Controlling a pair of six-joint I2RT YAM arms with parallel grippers.
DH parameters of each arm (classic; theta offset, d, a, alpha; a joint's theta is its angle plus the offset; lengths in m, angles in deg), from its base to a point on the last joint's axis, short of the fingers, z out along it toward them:
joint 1: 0 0.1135 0.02 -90
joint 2: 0 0 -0.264 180
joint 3: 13.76 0 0.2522 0
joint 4: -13.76 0 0.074 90
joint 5: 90 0 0 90
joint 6: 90 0.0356 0 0
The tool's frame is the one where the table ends.
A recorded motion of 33 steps. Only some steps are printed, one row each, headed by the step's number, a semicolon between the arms.
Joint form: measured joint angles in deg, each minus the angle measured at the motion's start. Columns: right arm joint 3, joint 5, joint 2, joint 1, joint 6, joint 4; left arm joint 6, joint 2, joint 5, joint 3, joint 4, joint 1.
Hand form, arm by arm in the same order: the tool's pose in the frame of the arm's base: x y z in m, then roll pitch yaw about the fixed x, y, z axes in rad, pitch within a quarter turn. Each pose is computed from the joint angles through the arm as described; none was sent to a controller.
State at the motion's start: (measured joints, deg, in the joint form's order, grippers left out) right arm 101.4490 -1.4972 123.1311 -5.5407 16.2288 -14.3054; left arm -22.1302 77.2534 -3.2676 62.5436 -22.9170 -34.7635
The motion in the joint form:
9: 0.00 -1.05 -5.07 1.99 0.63 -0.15; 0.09 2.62 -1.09 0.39 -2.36 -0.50
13: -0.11 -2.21 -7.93 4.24 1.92 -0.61; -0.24 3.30 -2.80 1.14 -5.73 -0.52
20: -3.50 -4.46 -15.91 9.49 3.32 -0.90; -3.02 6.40 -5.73 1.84 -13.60 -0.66
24: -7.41 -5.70 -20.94 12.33 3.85 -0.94; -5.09 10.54 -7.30 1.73 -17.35 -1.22
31: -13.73 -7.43 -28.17 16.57 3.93 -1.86; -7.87 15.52 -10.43 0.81 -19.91 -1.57
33: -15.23 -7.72 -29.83 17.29 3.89 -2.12; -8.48 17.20 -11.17 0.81 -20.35 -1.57
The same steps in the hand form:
9: 0.4891 -0.0288 0.2774 2.6586 0.9495 2.5587; 0.2518 -0.1747 0.2858 -2.8101 0.7833 3.0825
13: 0.4805 -0.0086 0.2992 2.5795 0.9670 2.5395; 0.2513 -0.1732 0.2822 -2.8708 0.7432 3.0656
20: 0.4478 0.0346 0.3401 2.4445 1.0033 2.5428; 0.2503 -0.1712 0.2614 -2.9934 0.5991 3.0565
24: 0.4236 0.0549 0.3528 2.3987 1.0064 2.5698; 0.2519 -0.1748 0.2368 -3.0785 0.4871 3.0474
31: 0.3853 0.0807 0.3618 2.3801 0.9977 2.6553; 0.2537 -0.1761 0.2057 3.0953 0.3864 3.0595
33: 0.3765 0.0841 0.3629 2.3800 0.9956 2.6727; 0.2554 -0.1768 0.1971 3.0673 0.3620 3.0629

